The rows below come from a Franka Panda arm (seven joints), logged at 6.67 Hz.
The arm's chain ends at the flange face. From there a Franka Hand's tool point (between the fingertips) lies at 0.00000 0.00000 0.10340 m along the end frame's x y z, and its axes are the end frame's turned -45 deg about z.
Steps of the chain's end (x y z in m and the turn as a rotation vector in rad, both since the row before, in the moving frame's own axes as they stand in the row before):
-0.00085 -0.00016 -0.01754 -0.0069 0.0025 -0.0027
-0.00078 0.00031 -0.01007 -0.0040 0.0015 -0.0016
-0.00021 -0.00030 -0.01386 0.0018 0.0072 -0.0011
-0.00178 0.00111 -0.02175 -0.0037 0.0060 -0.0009
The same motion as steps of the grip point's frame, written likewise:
-0.00081 -0.00003 -0.01754 -0.0066 -0.0031 -0.0027
-0.00095 0.00007 -0.01007 -0.0039 -0.0018 -0.0016
0.00072 0.00003 -0.01386 -0.0038 0.0064 -0.0011
-0.00188 0.00024 -0.02175 -0.0069 0.0016 -0.0009

